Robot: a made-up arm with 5 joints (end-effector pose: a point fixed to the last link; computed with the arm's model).
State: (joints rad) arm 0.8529 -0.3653 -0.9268 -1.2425 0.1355
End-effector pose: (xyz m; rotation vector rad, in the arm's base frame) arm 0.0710 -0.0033 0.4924 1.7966 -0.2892 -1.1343
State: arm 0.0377 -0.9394 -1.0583 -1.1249 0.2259
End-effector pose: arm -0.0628 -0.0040 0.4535 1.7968 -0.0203 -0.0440
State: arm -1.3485 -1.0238 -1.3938 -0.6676 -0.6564
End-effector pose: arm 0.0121 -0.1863 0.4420 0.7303 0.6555 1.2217
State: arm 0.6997 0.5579 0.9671 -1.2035 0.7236
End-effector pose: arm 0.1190 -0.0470 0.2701 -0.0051 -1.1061 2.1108
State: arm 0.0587 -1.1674 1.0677 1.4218 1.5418
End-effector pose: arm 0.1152 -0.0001 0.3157 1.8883 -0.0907 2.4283
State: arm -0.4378 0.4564 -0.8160 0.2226 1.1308
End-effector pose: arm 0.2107 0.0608 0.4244 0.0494 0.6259 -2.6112
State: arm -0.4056 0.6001 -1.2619 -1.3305 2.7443
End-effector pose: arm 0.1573 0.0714 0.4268 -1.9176 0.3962 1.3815
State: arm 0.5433 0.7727 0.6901 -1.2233 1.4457
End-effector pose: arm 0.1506 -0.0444 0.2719 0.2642 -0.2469 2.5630
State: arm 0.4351 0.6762 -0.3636 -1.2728 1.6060
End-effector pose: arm 0.2060 -0.0565 0.3470 -1.2515 0.3213 2.4165
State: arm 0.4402 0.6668 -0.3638 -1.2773 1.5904
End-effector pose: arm 0.2052 -0.0572 0.3483 -1.2734 0.3097 2.4110
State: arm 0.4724 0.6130 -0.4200 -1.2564 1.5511
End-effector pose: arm 0.2017 -0.0614 0.3610 -1.3857 0.3091 2.3497
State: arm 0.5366 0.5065 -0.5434 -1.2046 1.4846
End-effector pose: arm 0.1915 -0.0671 0.3874 -1.5998 0.3377 2.2195
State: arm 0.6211 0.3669 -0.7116 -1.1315 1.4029
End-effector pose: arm 0.1711 -0.0679 0.4212 -1.8663 0.4140 2.0415
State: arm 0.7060 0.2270 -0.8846 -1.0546 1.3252
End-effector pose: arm 0.1444 -0.0593 0.4512 -2.1147 0.5317 1.8578
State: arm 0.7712 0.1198 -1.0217 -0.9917 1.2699
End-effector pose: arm 0.1212 -0.0456 0.4698 -2.2890 0.6505 1.7130
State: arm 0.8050 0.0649 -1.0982 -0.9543 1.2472
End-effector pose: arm 0.1086 -0.0359 0.4776 -2.3699 0.7244 1.6334
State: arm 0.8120 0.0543 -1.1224 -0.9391 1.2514
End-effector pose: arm 0.1057 -0.0330 0.4794 -2.3802 0.7461 1.6100
